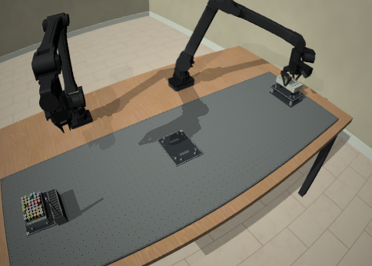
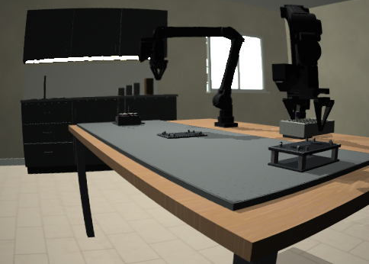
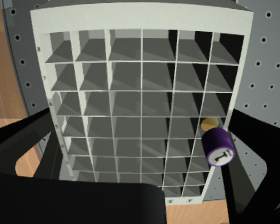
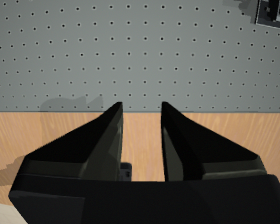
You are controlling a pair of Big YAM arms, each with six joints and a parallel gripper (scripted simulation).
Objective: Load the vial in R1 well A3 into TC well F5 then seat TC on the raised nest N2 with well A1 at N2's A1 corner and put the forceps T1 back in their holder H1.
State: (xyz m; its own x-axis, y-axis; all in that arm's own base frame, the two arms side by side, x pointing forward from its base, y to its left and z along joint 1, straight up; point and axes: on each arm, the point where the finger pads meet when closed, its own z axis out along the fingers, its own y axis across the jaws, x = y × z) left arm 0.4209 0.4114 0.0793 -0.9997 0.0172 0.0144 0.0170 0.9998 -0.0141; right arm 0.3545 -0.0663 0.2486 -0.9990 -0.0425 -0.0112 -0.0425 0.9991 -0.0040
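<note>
Now: left hand right at the tube carrier TC. Round my left hand: holder H1: 1230 mm to the right, 80 mm below, 80 mm ahead.
</note>
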